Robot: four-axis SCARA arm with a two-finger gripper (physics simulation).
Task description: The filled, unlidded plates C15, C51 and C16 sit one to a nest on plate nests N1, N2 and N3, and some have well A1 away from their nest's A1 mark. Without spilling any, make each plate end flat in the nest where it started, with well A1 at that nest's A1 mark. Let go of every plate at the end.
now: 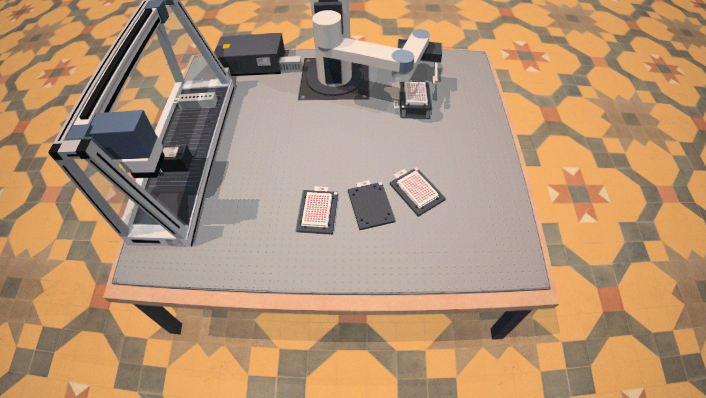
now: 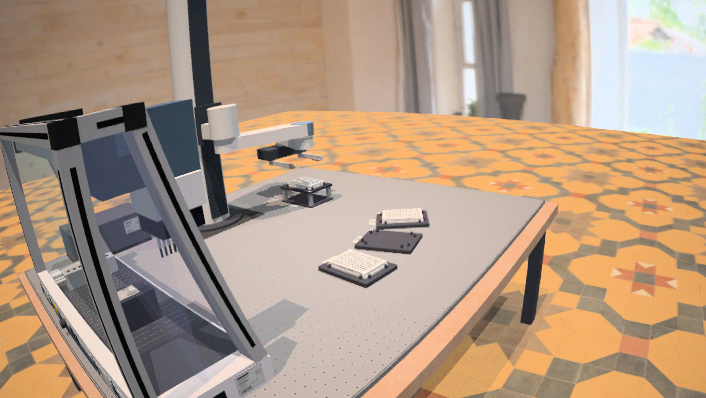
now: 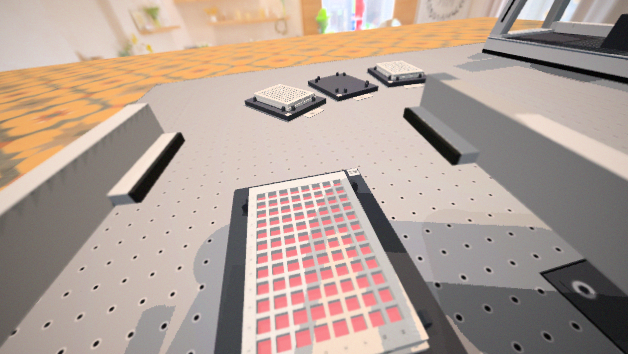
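One filled plate [image 1: 416,93] [image 2: 306,183] [image 3: 310,250] lies flat on the raised stand [image 1: 415,112] [image 3: 228,250]. My gripper [image 2: 306,162] [image 3: 293,108] is open and empty, above the stand, its fingers apart from the plate. A second plate [image 1: 316,209] [image 2: 357,262] [image 3: 400,69] sits in the front left nest [image 1: 316,230] [image 2: 367,281]. A third plate [image 1: 419,188] [image 2: 401,216] [image 3: 284,95] sits in the front right nest [image 1: 419,212]. The middle nest [image 1: 371,206] [image 2: 389,241] [image 3: 342,86] holds no plate. Plate names and well A1 are too small to read.
A gantry machine [image 1: 85,148] [image 2: 65,134] stands along the table's left side. A dark box [image 1: 250,52] stands at the back left. The arm's column [image 1: 332,70] stands on a dark base plate behind. White label cards lie beside the nests.
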